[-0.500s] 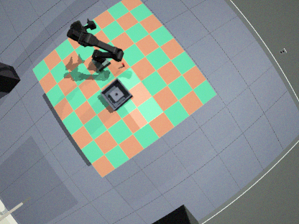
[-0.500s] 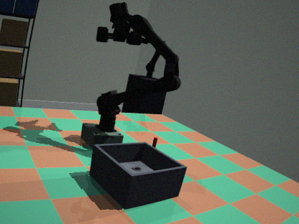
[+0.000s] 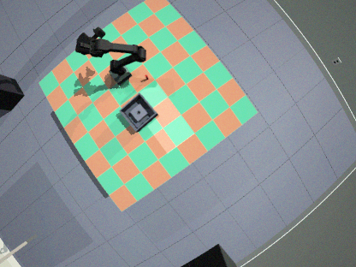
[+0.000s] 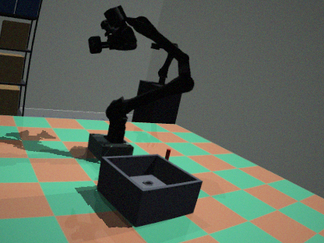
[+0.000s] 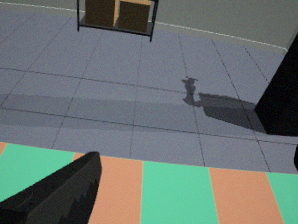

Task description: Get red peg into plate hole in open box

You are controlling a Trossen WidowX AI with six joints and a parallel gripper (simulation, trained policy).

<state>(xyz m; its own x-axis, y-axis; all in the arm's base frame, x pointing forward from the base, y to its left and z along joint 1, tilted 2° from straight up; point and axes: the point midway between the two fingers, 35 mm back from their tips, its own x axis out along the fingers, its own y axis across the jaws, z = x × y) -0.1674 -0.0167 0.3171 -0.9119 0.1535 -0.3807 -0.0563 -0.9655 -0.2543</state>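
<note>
Right now my gripper tip is 36 cm short of the red peg, 33 cm above it and 12 cm to the right of it. Round my gripper tip: grey plate: 52 cm ahead, 32 cm below, 8 cm to the right; then dark box: 52 cm ahead, 34 cm below, 8 cm to the right.
</note>
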